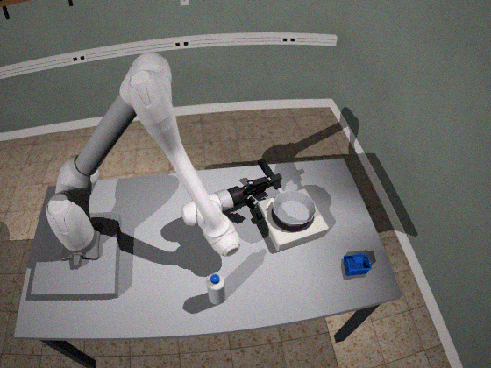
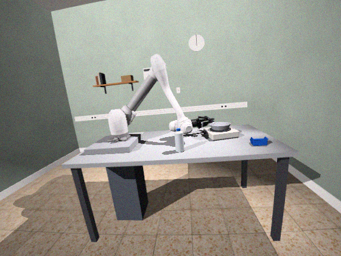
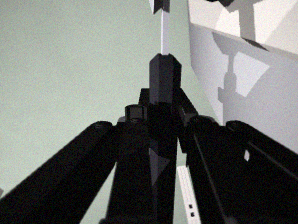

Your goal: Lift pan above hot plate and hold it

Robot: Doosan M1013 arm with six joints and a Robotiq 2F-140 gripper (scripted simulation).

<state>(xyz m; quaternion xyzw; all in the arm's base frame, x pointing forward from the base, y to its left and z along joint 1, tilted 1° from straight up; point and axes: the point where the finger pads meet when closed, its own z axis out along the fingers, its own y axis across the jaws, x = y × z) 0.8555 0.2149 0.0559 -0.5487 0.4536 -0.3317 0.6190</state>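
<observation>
My hand is 40 mm short of the grey pan, 90 mm to the left of it and 20 mm above it. The rest, counted from my hand: white hot plate 40 mm ahead, 150 mm to the right, 90 mm below; then blue bin 290 mm ahead, 420 mm to the right, 100 mm below.
</observation>
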